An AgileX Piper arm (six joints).
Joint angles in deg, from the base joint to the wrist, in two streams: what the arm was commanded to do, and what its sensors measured. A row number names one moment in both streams.
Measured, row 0: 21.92 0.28 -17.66 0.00 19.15 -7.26
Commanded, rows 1 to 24: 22.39 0.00 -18.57 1.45 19.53 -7.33; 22.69 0.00 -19.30 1.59 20.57 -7.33; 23.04 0.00 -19.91 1.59 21.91 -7.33; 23.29 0.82 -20.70 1.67 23.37 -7.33; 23.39 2.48 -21.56 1.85 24.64 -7.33; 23.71 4.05 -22.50 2.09 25.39 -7.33; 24.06 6.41 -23.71 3.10 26.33 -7.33; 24.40 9.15 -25.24 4.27 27.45 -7.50; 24.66 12.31 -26.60 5.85 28.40 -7.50; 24.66 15.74 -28.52 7.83 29.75 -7.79; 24.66 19.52 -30.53 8.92 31.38 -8.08; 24.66 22.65 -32.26 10.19 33.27 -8.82; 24.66 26.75 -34.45 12.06 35.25 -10.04; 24.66 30.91 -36.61 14.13 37.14 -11.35; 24.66 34.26 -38.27 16.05 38.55 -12.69; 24.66 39.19 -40.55 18.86 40.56 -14.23; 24.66 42.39 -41.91 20.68 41.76 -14.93; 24.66 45.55 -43.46 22.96 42.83 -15.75; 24.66 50.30 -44.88 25.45 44.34 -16.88; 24.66 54.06 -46.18 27.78 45.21 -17.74; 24.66 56.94 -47.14 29.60 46.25 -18.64; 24.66 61.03 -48.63 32.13 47.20 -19.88; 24.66 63.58 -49.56 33.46 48.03 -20.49; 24.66 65.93 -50.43 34.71 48.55 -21.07
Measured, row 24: 24.62 56.17 -46.85 28.14 45.47 -17.60
